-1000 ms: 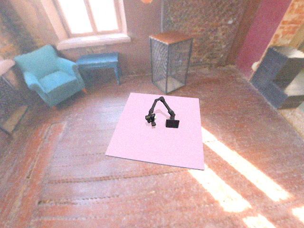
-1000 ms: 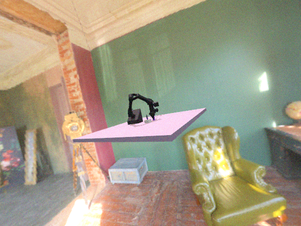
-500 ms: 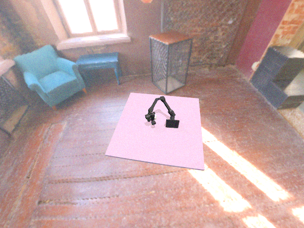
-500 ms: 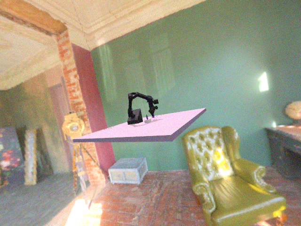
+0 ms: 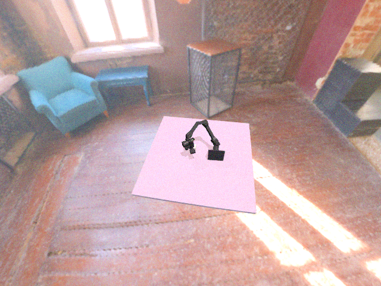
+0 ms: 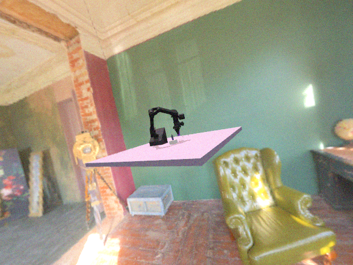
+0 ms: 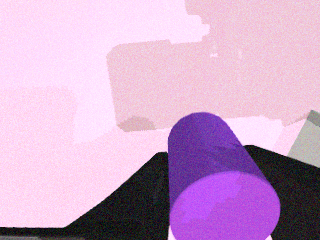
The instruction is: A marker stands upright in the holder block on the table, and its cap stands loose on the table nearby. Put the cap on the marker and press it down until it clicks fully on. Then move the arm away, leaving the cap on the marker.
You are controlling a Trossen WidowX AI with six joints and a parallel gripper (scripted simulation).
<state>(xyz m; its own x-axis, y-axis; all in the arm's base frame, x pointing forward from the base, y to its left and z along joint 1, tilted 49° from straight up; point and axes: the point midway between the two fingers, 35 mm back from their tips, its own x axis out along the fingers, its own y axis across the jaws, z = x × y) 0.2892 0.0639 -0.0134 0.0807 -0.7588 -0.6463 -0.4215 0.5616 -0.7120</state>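
The pale holder block lies 120 mm to the right of my gripper tip and 60 mm below it. Round my gripper tip: purple cap 10 mm above.
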